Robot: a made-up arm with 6 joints.
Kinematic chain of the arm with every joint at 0, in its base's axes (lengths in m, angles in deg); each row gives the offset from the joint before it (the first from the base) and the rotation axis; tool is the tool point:
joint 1: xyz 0 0 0.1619 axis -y
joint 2: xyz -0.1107 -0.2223 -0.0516 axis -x
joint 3: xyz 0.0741 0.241 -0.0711 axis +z
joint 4: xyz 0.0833 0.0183 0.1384 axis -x
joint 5: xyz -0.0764 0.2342 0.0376 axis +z
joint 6: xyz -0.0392 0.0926 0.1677 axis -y
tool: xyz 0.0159 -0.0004 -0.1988
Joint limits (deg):
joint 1: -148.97..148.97
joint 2: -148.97..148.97
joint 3: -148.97..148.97
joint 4: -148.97..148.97
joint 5: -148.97..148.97
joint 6: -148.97..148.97
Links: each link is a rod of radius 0.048 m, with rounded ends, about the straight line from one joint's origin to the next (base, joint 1, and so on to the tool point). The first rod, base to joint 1, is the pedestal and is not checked.
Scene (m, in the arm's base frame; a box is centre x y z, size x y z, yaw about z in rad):
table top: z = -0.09
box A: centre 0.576 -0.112 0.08 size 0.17 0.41 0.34 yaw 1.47
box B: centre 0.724 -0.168 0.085 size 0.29 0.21 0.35 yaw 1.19
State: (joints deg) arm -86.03 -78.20 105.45 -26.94 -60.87 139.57
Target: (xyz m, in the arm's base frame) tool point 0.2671 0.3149 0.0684
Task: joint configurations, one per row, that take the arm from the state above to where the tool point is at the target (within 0.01 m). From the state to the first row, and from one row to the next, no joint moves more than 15 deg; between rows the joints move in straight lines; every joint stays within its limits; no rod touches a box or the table.
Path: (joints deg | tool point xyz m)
1: -83.34 -65.65 110.79 -26.86 -66.41 141.14 | 0.4460 -0.5274 0.3251
2: -80.66 -53.10 116.13 -26.79 -71.95 142.70 | 0.4840 -0.4135 0.3544
3: -77.97 -40.55 121.48 -26.71 -77.49 144.27 | 0.4963 -0.2937 0.3822
4: -75.28 -28.00 126.82 -26.64 -83.03 145.84 | 0.4833 -0.1727 0.4048
5: -72.60 -15.45 132.16 -26.56 -88.57 147.40 | 0.4462 -0.0556 0.4189
6: -69.91 -2.90 137.50 -26.49 -94.11 148.97 | 0.3875 0.0531 0.4221
7: -75.25 -0.85 135.30 -37.85 -86.19 145.80 | 0.4017 0.1344 0.3294
8: -80.60 1.20 133.09 -49.22 -78.28 142.63 | 0.3843 0.2069 0.2338
9: -85.94 3.26 130.88 -60.58 -70.36 139.47 | 0.3378 0.2676 0.1444
10: -91.28 5.31 128.67 -71.95 -62.44 136.30 | 0.2671 0.3149 0.0684

